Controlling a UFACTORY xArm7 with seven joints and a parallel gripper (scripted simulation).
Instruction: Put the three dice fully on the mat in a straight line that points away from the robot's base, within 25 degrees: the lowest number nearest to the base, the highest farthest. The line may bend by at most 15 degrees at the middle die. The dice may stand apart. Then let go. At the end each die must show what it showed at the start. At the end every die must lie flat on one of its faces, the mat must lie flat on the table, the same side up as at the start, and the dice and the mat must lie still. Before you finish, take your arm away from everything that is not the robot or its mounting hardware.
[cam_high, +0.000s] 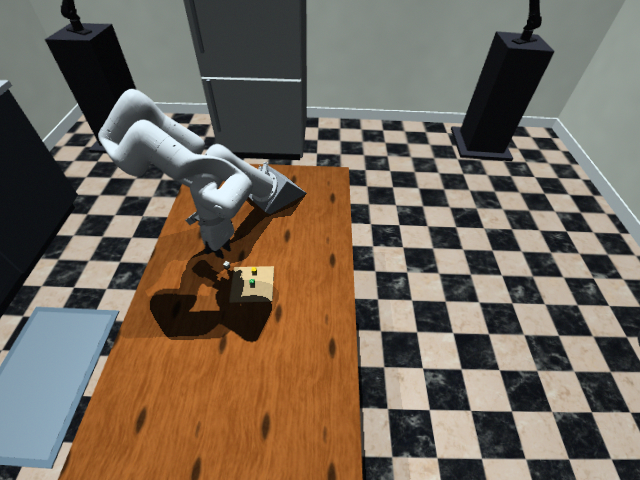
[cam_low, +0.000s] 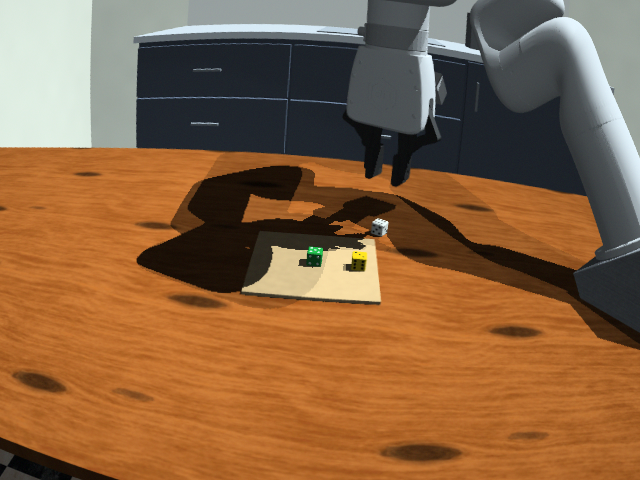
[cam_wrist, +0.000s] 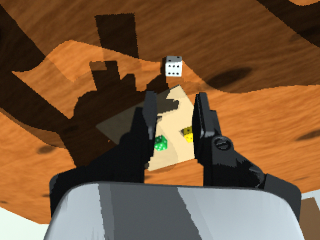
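Right now the white die is 90 mm below my hand. From my hand the other things lie so: yellow die: 100 mm to the left, 80 mm below, 20 mm ahead; tan mat: 100 mm to the left, 90 mm below, 70 mm ahead; green die: 100 mm to the left, 80 mm below, 70 mm ahead.
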